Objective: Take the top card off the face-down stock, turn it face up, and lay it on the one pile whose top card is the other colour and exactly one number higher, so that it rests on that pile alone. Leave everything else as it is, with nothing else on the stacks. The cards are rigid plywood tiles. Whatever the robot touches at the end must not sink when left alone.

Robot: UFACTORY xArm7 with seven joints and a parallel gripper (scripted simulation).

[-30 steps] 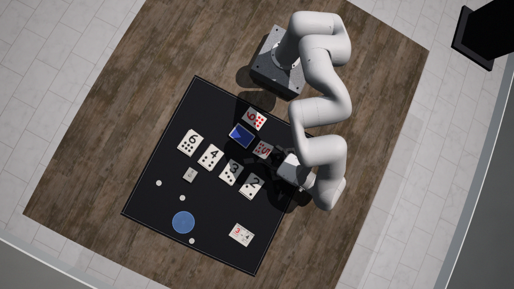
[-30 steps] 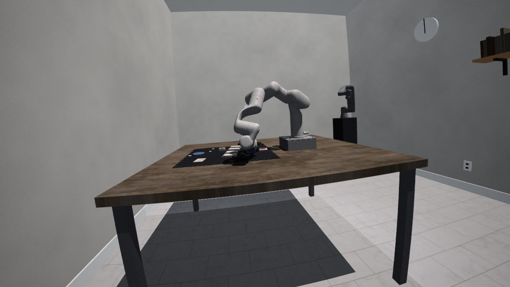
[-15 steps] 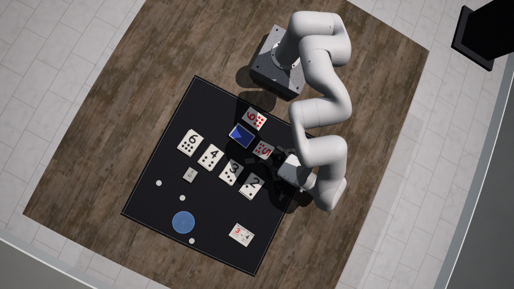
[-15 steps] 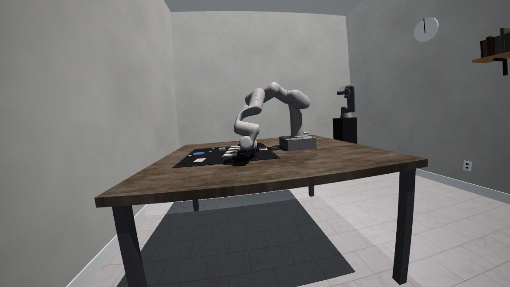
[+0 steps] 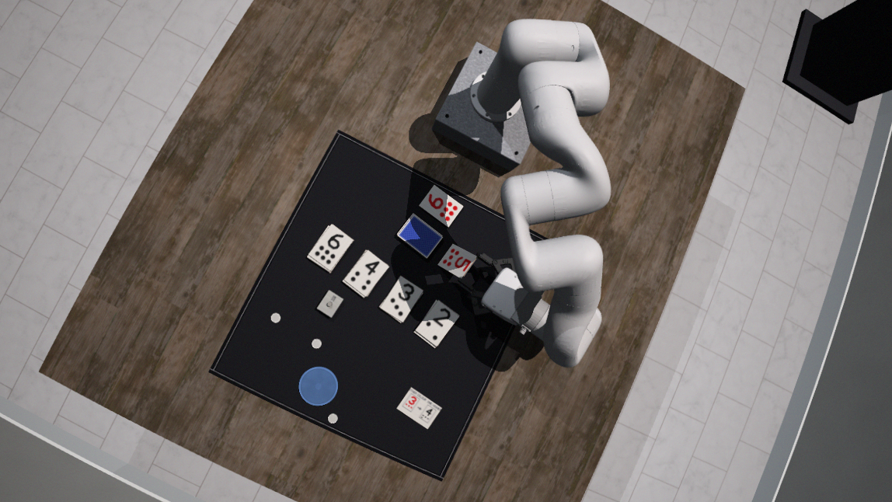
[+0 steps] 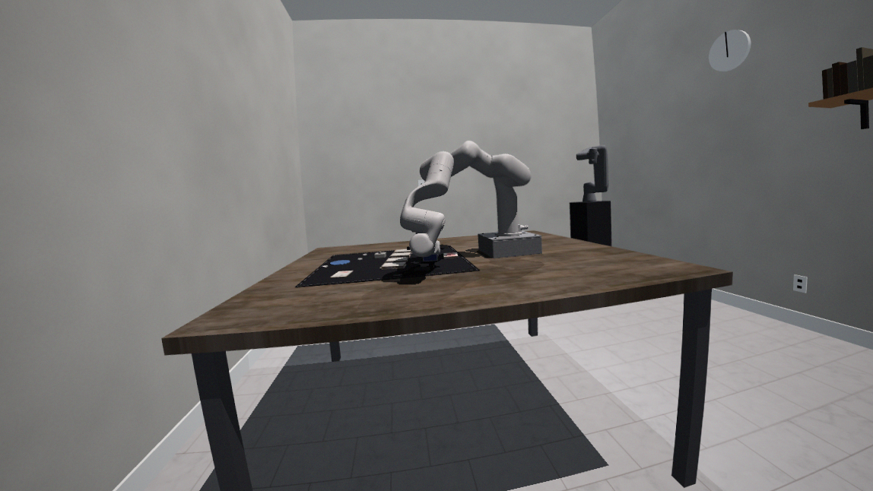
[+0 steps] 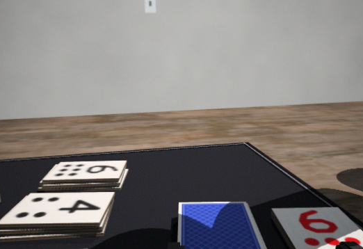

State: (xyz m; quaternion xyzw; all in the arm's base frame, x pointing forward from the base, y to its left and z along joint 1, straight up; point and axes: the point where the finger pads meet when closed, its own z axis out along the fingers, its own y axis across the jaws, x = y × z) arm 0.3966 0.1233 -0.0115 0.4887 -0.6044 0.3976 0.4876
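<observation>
The black 2 card is 14 cm ahead of my hand, 2 cm to the right of it and 6 cm below it. Also, from my hand: black 4 card (11 cm ahead, 22 cm to the right, 5 cm below); black 3 card (13 cm ahead, 12 cm to the right, 6 cm below); black mat (15 cm ahead, 14 cm to the right, 8 cm below).
</observation>
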